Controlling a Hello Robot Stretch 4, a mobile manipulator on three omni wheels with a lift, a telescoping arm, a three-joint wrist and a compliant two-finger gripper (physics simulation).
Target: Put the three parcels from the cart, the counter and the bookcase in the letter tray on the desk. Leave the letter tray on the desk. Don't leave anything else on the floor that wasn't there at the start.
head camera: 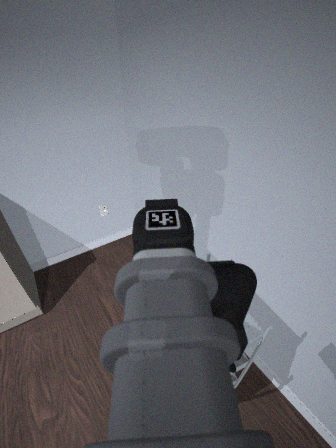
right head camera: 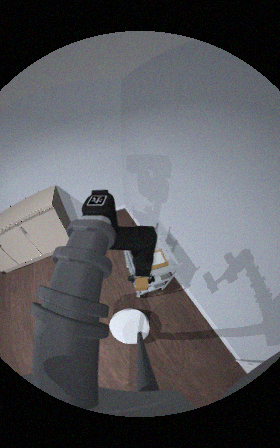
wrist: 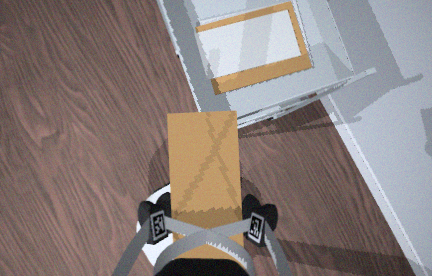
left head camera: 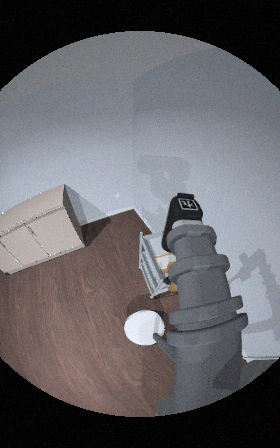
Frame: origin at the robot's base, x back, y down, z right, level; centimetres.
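Seen in the pictures: gripper, between the fingertips: (right head camera: 140,280) (wrist: 208,209); robot's base, origin of its link: (right head camera: 130,325) (left head camera: 143,326).
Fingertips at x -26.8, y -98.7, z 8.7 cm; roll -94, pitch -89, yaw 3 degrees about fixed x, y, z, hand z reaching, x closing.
Note:
Pixels of each thing's top centre, then the offset from my fingertips to it.
- orange-brown parcel, centre of its top: (wrist: 206,199) (right head camera: 140,272) (left head camera: 176,273) dz -0.1, dx -1.9, dy -5.0 cm
- rectangular item with an orange border, centre of its top: (wrist: 253,46) (right head camera: 151,259) dz +9.3, dx -28.8, dy +34.2 cm
My gripper (right head camera: 141,280) (wrist: 208,209) is shut on an orange-brown parcel (right head camera: 142,285) (wrist: 205,160), a plain rectangular box that juts forward between the fingertips. It is held in the air beside the near end of the pale grey cart (left head camera: 145,265) (wrist: 250,103). In the head camera view the arm hides the gripper and parcel; part of the cart (head camera: 256,351) shows at the lower right. On the cart top lies a rectangular item with an orange border (wrist: 265,73) and white middle. The desk, the letter tray and the bookcase do not show.
A round white disc-like top (left head camera: 143,327) (right head camera: 125,325) stands near the cart, partly behind the fingers in the wrist view. A beige cabinet with doors (head camera: 15,287) (left head camera: 47,232) (right head camera: 37,227) stands at the left. Walls meet in a corner behind the cart, one close along its side.

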